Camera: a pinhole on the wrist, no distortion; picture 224 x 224 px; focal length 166.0 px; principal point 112.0 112.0 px. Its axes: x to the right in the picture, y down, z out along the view. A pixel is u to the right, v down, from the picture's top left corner.
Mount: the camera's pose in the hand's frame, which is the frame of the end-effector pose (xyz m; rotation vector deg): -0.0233 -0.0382 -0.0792 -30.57 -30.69 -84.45
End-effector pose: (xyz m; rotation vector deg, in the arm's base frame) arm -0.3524 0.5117 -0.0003 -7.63 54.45 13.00
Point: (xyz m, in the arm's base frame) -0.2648 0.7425 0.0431
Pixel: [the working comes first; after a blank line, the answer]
In the camera's frame: -0.0424 0.0724 0.3227

90.2 149.3
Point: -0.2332 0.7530 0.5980
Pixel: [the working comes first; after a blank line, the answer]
In the camera's frame: 0.1694 -0.3650 0.5925

159.4 9.7
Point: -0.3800 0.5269 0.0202
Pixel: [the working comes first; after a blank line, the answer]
In the camera's frame: -0.0004 -0.0058 0.0938

111.3 101.7
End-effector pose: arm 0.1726 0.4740 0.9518 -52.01 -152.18 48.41
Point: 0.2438 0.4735 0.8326
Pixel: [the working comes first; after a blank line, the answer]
In the camera's frame: -0.0158 -0.0319 0.2069

99.3 86.4
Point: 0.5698 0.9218 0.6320
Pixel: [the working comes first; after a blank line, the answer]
In the camera's frame: -0.5548 0.0015 0.4434

outside the picture
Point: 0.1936 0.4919 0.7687
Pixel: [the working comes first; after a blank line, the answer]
In the camera's frame: 0.0061 0.0183 0.2697

115.7 123.2
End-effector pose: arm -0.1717 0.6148 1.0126 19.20 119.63 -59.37
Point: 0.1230 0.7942 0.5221
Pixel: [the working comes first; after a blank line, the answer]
In the camera's frame: -0.2705 0.1823 0.5846

35.2 163.8
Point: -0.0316 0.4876 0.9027
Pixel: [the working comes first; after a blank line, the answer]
In the camera's frame: 0.1127 0.0223 0.2840

177.9 125.0
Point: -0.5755 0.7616 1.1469
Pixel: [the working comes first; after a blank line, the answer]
In the camera's frame: -0.0598 0.1798 -0.3292

behind the camera
